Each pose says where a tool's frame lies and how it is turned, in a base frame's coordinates. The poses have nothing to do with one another.
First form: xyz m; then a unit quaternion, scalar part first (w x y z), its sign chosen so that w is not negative.
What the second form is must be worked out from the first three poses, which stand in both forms.
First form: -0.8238 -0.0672 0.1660 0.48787 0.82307 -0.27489 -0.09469
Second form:
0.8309 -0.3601 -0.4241
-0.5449 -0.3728 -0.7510
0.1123 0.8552 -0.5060
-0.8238 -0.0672 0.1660

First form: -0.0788 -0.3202 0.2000 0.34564 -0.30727 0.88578 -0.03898
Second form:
-0.5722 -0.5174 0.6363
-0.5713 0.8081 0.1434
-0.5884 -0.2815 -0.7580
-0.0788 -0.3202 0.2000

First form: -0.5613 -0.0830 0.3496 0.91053 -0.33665 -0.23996 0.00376
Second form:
0.8848 0.1547 -0.4395
0.1684 0.7733 0.6113
0.4345 -0.6149 0.6582
-0.5613 -0.0830 0.3496

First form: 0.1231 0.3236 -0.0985 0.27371 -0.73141 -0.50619 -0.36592
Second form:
0.2198 0.9408 0.2582
0.5402 -0.3377 0.7708
0.8124 -0.0299 -0.5824
0.1231 0.3236 -0.0985

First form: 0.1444 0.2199 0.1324 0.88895 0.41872 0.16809 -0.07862
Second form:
0.9311 0.2805 0.2330
0.0010 0.6370 -0.7709
-0.3647 0.7180 0.5928
0.1444 0.2199 0.1324

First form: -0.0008 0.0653 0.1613 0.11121 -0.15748 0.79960 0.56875
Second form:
-0.9257 -0.3783 -0.0013
-0.1253 0.3034 0.9446
-0.3570 0.8745 -0.3283
-0.0008 0.0653 0.1613

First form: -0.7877 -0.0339 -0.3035 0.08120 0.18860 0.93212 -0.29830
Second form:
-0.9157 0.4000 0.0389
0.3032 0.7509 -0.5867
-0.2639 -0.5255 -0.8088
-0.7877 -0.0339 -0.3035

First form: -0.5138 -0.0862 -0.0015 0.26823 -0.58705 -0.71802 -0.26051
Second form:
-0.1668 0.9828 -0.0793
0.7033 0.1750 0.6890
0.6911 0.0592 -0.7204
-0.5138 -0.0862 -0.0015

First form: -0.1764 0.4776 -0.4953 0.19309 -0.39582 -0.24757 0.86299
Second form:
-0.6121 -0.1373 -0.7788
0.5293 -0.8029 -0.2744
-0.5876 -0.5802 0.5641
-0.1764 0.4776 -0.4953

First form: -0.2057 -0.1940 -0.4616 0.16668 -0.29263 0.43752 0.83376
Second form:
-0.7732 -0.5340 -0.3421
0.0219 -0.5616 0.8271
-0.6338 0.6320 0.4459
-0.2057 -0.1940 -0.4616

